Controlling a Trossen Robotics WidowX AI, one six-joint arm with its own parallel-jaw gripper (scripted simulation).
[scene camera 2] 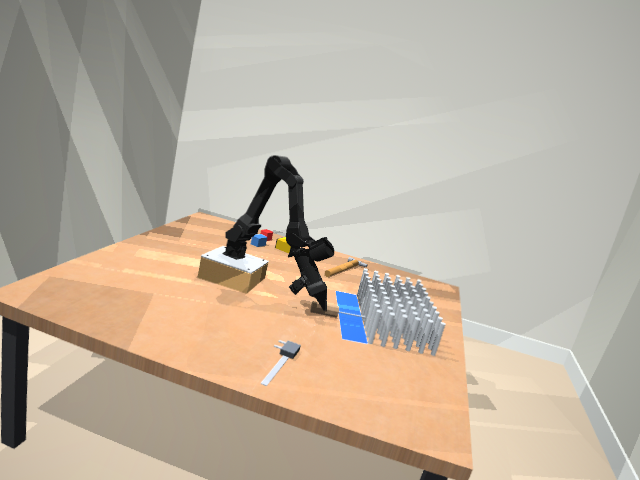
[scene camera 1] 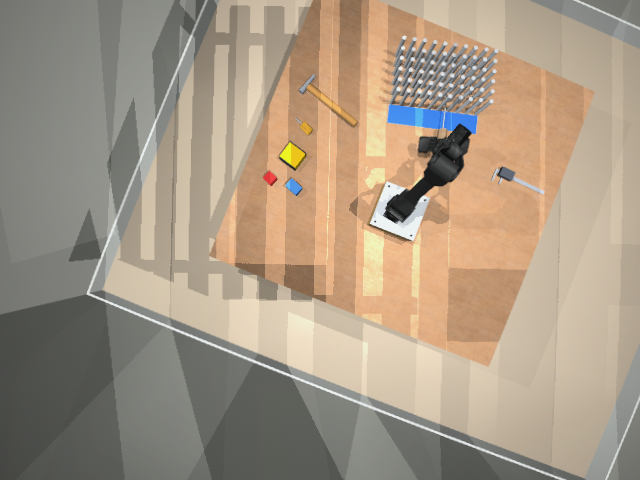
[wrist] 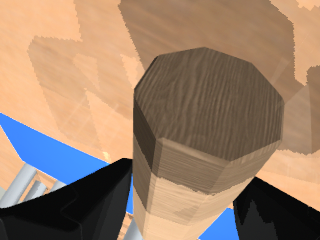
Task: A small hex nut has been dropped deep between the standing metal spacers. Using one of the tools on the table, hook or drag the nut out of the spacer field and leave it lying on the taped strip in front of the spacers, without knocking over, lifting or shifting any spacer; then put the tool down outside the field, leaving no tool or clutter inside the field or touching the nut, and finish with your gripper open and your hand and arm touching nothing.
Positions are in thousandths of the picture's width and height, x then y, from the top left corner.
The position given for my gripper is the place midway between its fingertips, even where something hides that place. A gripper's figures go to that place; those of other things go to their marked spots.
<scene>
My gripper (scene camera 2: 507,645) is 1.70 m from the lens. A blue taped strip (scene camera 2: 551,684) is 1.67 m from the lens.
</scene>
